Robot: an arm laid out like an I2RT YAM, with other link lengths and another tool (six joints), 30 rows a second.
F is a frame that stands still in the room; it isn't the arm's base.
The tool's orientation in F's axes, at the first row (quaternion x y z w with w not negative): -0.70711, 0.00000, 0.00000, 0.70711
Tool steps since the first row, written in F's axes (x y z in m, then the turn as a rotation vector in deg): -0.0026, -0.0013, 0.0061, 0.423, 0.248, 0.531; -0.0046, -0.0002, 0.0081, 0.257, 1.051, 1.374; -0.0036, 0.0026, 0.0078, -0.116, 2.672, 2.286; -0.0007, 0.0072, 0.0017, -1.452, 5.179, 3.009; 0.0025, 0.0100, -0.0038, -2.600, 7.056, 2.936; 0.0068, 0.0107, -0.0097, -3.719, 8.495, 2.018; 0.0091, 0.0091, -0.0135, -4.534, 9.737, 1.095; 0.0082, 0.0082, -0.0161, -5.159, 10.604, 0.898; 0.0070, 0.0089, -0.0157, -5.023, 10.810, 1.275; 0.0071, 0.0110, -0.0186, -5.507, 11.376, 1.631
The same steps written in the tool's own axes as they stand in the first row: -0.0026, -0.0061, -0.0013, 0.423, -0.531, 0.248; -0.0046, -0.0081, -0.0002, 0.257, -1.374, 1.051; -0.0036, -0.0078, 0.0026, -0.116, -2.286, 2.672; -0.0007, -0.0017, 0.0072, -1.452, -3.009, 5.179; 0.0025, 0.0038, 0.0100, -2.600, -2.936, 7.056; 0.0068, 0.0097, 0.0107, -3.719, -2.018, 8.495; 0.0091, 0.0135, 0.0091, -4.534, -1.095, 9.737; 0.0082, 0.0161, 0.0082, -5.159, -0.898, 10.604; 0.0070, 0.0157, 0.0089, -5.023, -1.275, 10.810; 0.0071, 0.0186, 0.0110, -5.507, -1.631, 11.376
